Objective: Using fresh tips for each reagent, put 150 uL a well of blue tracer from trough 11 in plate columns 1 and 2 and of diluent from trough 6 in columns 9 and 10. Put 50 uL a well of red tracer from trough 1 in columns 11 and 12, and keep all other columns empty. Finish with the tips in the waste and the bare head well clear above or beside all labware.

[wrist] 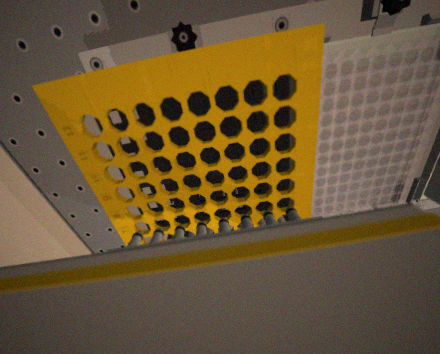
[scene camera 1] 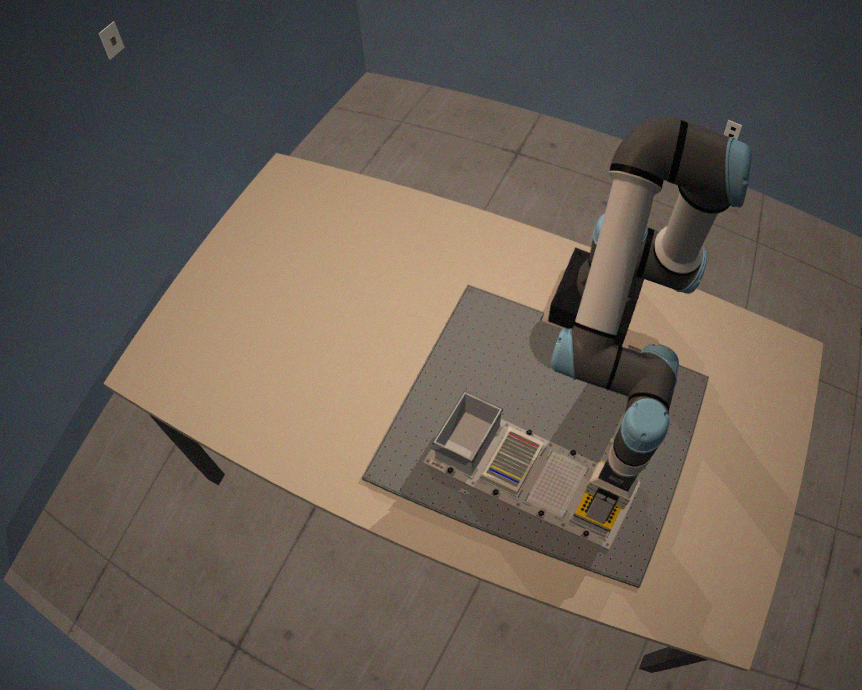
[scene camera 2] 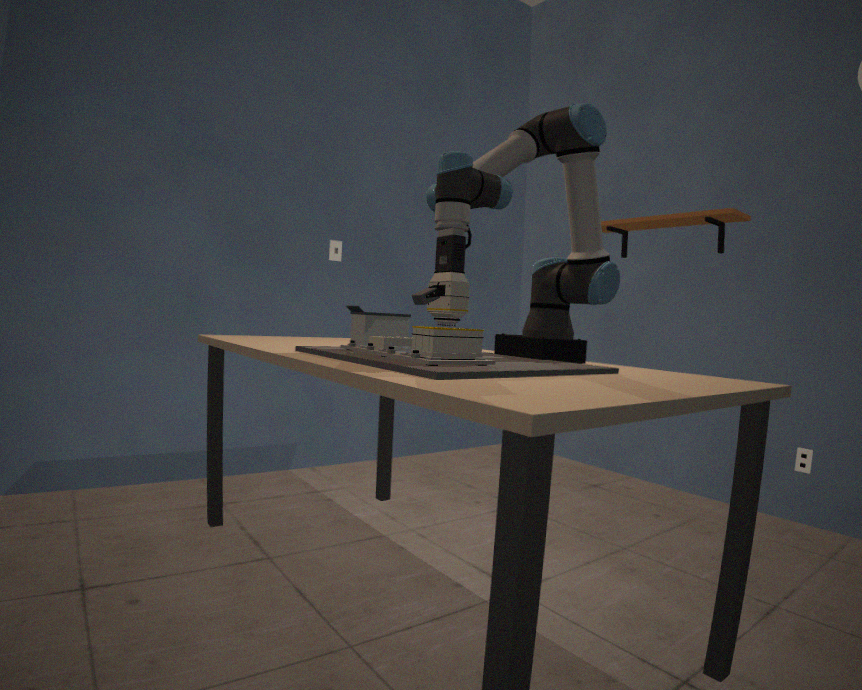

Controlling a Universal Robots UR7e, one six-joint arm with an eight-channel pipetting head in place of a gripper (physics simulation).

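Note:
The pipetting head (scene camera 1: 608, 495) (scene camera 2: 446, 323) (wrist: 214, 230) is low over the yellow tip rack (scene camera 1: 609, 524) (scene camera 2: 447, 343) (wrist: 200, 70). Its row of nozzles is right at the rack's top; whether tips are seated on them cannot be told. Several rows of holes on the rack's far side are empty in the wrist view; the near part is hidden behind the head. The pale well plate (scene camera 1: 559, 482) (wrist: 370, 125) is beside the rack, with no colour visible in its wells. The trough block (scene camera 1: 514, 459) shows a red strip at one end and a blue strip near the other.
A grey open waste bin (scene camera 1: 467, 425) (scene camera 2: 381, 329) stands at the far end of the labware row, beyond the trough block. Dark knobs (wrist: 184, 37) stand along the carrier edges. The labware sits on a grey perforated board (scene camera 1: 496, 345), with the arm base behind it.

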